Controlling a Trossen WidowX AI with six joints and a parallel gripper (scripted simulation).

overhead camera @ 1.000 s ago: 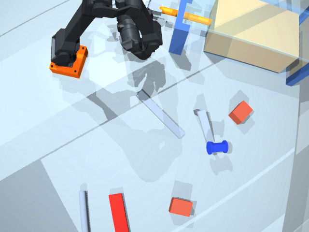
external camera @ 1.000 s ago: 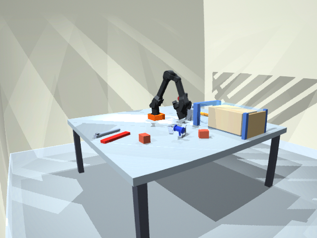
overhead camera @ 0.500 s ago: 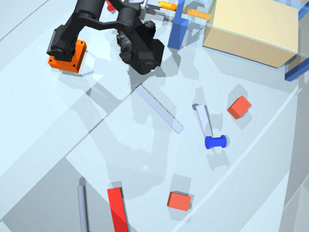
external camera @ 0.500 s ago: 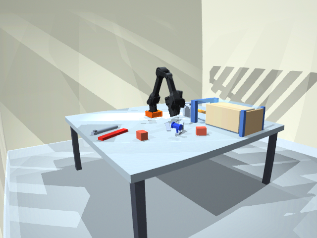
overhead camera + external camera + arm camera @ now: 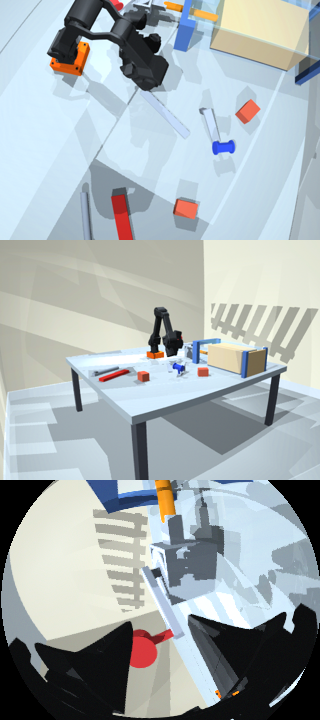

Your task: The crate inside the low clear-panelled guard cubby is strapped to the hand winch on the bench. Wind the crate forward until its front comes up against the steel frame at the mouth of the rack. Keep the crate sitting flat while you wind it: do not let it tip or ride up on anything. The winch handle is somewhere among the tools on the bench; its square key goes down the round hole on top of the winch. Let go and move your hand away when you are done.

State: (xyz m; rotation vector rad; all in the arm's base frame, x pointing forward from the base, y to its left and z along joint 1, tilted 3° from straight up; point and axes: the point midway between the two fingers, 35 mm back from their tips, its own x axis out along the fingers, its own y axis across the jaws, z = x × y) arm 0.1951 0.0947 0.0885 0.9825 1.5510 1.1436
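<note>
My gripper tip is now 5 cm past the red knob, 3 cm to the right of it and 2 cm below it. From my gripper tip the other things lie so: round winch: 11 cm to the left, 9 cm below, 1 cm behind; then grey crank handle: 6 cm to the left, 3 cm behind, 1 cm below; then blue steel frame: 17 cm ahead, 11 cm to the left, 2 cm below.
</note>
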